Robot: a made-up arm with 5 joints. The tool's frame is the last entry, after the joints. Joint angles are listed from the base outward.
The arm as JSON. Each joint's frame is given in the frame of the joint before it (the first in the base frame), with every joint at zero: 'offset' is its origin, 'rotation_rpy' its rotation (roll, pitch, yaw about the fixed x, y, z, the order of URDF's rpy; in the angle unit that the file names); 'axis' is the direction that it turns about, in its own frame. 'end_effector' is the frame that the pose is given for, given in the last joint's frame.
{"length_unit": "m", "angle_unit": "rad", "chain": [
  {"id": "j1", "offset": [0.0, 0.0, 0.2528], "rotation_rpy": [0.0, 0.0, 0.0], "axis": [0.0, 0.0, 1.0]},
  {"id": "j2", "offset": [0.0, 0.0, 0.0], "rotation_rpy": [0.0, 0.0, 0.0], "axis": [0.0, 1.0, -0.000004]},
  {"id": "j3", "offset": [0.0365, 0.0, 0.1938], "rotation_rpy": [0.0, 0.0, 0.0], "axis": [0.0, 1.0, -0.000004]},
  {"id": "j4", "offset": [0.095, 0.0, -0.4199], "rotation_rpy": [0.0, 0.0, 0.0], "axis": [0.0, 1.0, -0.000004]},
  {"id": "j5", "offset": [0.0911, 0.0, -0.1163], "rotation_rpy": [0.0, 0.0, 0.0], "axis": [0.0, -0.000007, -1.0]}
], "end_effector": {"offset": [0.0, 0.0, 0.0], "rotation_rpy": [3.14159, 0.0, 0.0]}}
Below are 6 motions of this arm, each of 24 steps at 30 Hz.
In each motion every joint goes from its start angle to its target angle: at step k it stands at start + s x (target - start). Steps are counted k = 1, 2, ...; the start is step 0. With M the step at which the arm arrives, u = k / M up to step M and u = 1 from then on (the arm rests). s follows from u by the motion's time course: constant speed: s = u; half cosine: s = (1 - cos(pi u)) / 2; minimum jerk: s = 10 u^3 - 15 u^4 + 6 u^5.
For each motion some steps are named. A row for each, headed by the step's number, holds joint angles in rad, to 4 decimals.
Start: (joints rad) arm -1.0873 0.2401 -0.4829 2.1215 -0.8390
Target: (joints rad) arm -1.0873 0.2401 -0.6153 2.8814 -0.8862
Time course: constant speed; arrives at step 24
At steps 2, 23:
2: -1.0873 0.2401 -0.4939 2.1848 -0.8429
23: -1.0873 0.2401 -0.6098 2.8497 -0.8842

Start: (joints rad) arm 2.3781 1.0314 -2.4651 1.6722 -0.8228
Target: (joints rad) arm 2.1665 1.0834 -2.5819 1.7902 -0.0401
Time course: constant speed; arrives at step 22
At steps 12, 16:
12: 2.2627 1.0598 -2.5288 1.7366 -0.3959
16: 2.2242 1.0692 -2.5500 1.7580 -0.2536

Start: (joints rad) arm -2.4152 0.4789 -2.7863 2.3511 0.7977
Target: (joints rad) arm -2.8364 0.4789 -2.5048 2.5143 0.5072
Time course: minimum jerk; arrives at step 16
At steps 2, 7, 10, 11, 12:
2: -2.4220 0.4789 -2.7818 2.3537 0.7930
7: -2.5770 0.4789 -2.6782 2.4138 0.6861
10: -2.7205 0.4789 -2.5823 2.4694 0.5871
11: -2.7606 0.4789 -2.5555 2.4849 0.5595
12: -2.7928 0.4789 -2.5339 2.4974 0.5373

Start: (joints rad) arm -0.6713 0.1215 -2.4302 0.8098 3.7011
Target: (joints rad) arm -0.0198 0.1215 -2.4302 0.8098 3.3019
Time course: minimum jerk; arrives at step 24
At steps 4, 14, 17, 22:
4: -0.6482 0.1215 -2.4302 0.8098 3.6869
14: -0.2456 0.1215 -2.4302 0.8098 3.4403
17: -0.1190 0.1215 -2.4302 0.8098 3.3627
22: -0.0231 0.1215 -2.4302 0.8098 3.3039

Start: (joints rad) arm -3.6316 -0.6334 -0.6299 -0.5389 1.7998
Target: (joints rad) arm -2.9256 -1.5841 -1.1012 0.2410 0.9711
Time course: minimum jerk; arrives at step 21
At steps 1, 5, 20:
1: -3.6309 -0.6344 -0.6304 -0.5381 1.7990
5: -3.5671 -0.7203 -0.6730 -0.4676 1.7241
20: -2.9263 -1.5831 -1.1007 0.2402 0.9719

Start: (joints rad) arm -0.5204 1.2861 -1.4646 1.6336 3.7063
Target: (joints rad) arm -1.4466 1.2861 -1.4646 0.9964 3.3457
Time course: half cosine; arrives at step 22
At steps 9, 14, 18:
9: -0.8530 1.2861 -1.4646 1.4048 3.5768
14: -1.1759 1.2861 -1.4646 1.1826 3.4511
18: -1.3731 1.2861 -1.4646 1.0470 3.3743

